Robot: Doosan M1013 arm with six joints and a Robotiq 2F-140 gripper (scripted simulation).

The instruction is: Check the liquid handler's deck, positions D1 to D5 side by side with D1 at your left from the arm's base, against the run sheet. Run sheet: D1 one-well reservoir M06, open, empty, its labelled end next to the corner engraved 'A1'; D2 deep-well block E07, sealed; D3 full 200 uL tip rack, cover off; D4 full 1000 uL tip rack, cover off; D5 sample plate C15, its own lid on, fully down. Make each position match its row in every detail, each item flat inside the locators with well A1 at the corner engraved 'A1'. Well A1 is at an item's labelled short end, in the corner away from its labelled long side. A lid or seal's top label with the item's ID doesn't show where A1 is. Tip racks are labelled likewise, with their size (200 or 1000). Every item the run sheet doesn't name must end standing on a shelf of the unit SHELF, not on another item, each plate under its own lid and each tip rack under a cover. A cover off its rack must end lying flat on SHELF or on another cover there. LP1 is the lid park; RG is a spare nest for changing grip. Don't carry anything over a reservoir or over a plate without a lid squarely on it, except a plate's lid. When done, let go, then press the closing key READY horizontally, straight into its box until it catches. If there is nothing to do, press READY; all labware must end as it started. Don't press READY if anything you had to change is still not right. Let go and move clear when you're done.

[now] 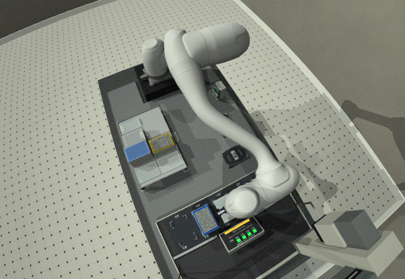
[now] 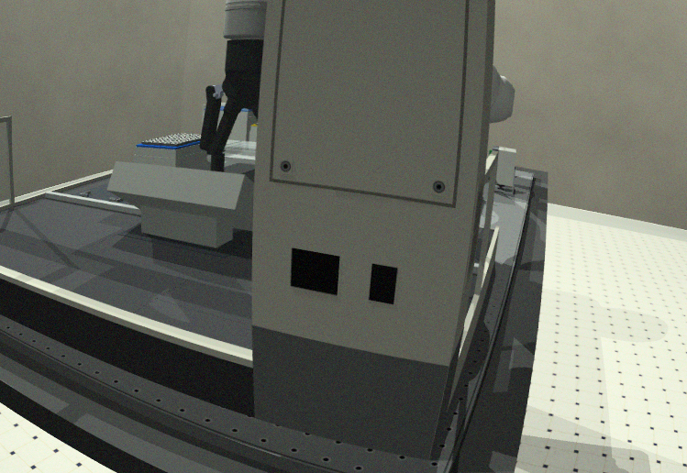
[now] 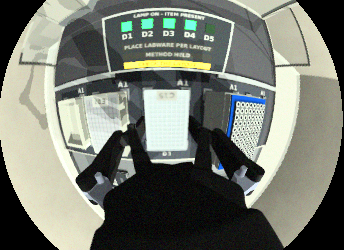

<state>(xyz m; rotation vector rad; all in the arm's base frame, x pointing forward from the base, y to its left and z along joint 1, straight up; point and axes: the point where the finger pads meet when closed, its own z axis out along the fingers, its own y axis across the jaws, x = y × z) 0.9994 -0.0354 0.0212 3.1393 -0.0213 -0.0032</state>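
My gripper is now 30 mm above the white well plate. From my hand the other things lie so: flat lid 20 mm below; sealed deep-well block 120 mm to the left, 20 mm below; blue-rimmed tip rack 120 mm to the right, 30 mm above, 10 mm ahead.
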